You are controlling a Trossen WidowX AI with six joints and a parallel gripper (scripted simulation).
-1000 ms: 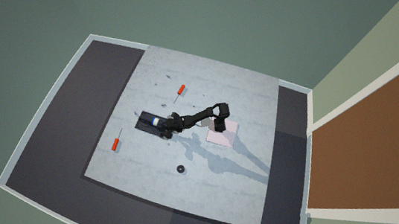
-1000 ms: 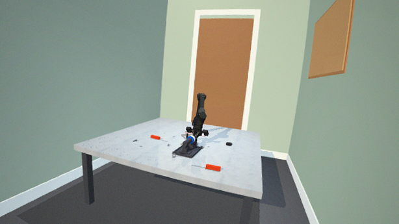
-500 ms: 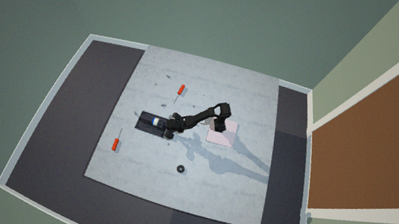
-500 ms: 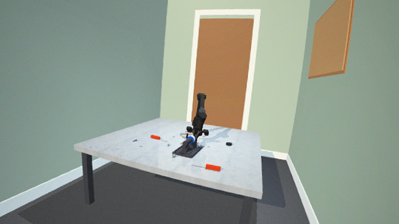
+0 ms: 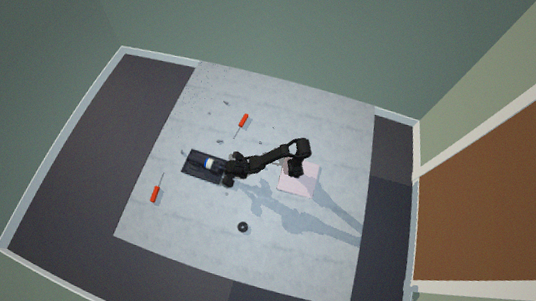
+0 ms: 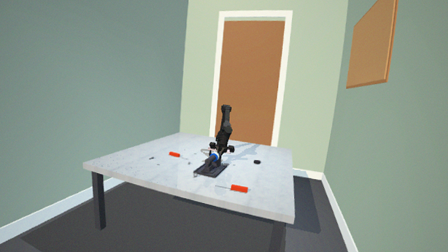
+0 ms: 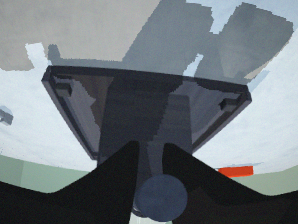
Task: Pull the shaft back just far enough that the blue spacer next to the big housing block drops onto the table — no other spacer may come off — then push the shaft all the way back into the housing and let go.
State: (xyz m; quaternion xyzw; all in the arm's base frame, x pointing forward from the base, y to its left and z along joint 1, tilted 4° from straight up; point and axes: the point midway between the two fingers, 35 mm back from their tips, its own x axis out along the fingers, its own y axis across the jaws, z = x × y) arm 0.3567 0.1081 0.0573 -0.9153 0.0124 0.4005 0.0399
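Now: gripper tip 130 mm short of the baseplate, 10 mm to the left of it and 10 mm above it.
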